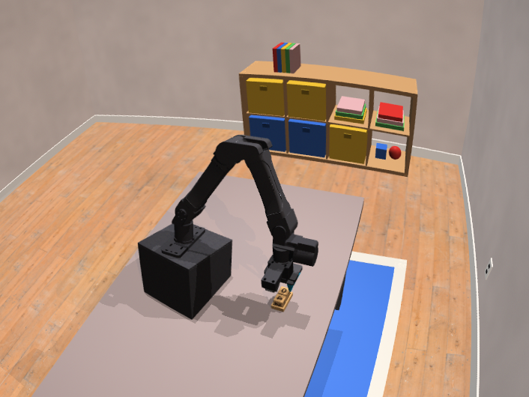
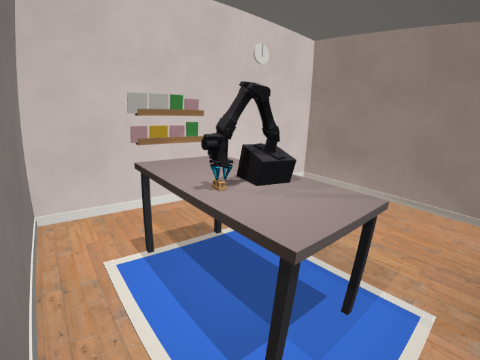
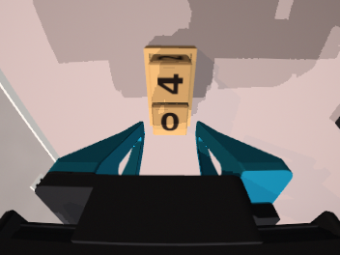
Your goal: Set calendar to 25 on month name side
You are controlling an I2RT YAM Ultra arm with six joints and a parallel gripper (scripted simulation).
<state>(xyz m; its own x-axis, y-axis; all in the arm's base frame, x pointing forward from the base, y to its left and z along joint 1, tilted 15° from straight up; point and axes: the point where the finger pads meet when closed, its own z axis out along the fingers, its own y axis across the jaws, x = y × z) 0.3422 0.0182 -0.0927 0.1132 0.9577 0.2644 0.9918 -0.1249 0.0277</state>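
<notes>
Now: the wooden digit cube 3 cm below my hand. From my hand the other things lie so: tray 2 cm to the right, 5 cm below.
</notes>
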